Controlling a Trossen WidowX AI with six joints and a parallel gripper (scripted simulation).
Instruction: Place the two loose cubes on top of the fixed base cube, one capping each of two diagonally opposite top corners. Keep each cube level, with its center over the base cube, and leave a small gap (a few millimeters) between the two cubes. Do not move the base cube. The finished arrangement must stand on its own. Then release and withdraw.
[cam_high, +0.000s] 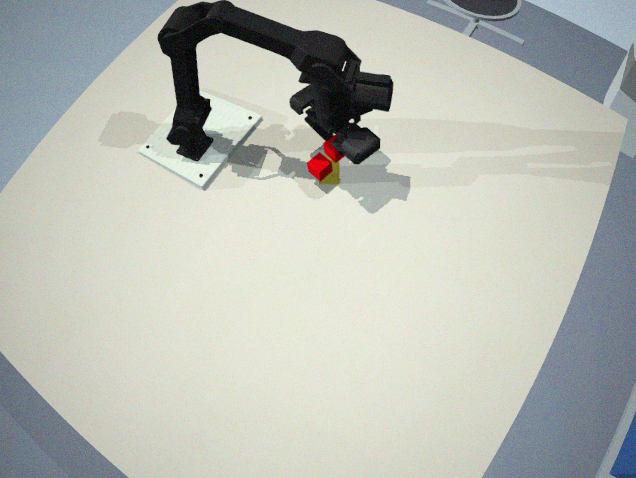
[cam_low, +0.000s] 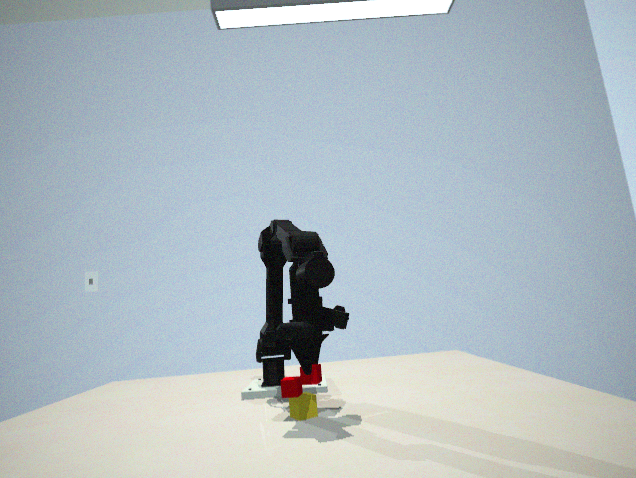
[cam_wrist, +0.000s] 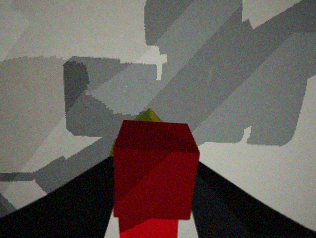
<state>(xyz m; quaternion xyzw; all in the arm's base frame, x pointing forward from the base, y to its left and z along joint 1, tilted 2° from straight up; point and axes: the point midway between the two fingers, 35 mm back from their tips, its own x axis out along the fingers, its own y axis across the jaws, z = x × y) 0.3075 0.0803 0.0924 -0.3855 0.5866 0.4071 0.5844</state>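
Now: the yellow base cube 10 mm behind my gripper tip, 20 mm to the right of it and 60 mm below it.
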